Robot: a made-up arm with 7 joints. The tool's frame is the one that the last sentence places.
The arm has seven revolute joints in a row. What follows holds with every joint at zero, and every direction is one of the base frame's.
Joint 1 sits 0.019 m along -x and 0.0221 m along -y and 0.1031 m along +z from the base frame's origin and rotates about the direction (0, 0.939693, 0.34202).
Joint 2 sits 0.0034 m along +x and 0.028 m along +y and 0.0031 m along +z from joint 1 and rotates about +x.
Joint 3 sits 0.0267 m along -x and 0.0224 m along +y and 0.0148 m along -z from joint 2 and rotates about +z.
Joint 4 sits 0.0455 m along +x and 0.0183 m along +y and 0.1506 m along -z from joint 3 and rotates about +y.
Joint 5 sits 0.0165 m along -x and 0.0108 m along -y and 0.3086 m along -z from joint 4 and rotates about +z.
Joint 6 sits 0.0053 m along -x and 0.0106 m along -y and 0.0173 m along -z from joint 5 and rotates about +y.
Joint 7 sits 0.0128 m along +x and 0.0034 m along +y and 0.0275 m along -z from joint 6 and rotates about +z.
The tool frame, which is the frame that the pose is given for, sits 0.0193 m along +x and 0.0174 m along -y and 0.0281 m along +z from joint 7; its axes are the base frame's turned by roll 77.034, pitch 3.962 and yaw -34.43 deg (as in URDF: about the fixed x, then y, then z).
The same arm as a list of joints. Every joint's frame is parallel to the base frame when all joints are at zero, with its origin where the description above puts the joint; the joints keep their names.
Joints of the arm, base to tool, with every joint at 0 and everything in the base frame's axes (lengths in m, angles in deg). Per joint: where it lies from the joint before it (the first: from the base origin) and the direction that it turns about. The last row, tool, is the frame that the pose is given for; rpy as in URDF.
joint 1: axis 0 0.9397 0.342 xyz -0.019 -0.0221 0.1031
joint 2: axis +x xyz 0.0034 0.028 0.0031
joint 3: axis +z xyz -0.0267 0.0224 -0.0148
joint 4: axis +y xyz 0.0455 0.0183 -0.1506
joint 5: axis +z xyz -0.0165 -0.0108 -0.3086
joint 6: axis +y xyz -0.0053 -0.0106 -0.0173
joint 7: axis +z xyz 0.0128 0.0034 -0.0275
tool: xyz 0.0193 -0.0174 0.0281 rpy 77.03 3.96 -34.43

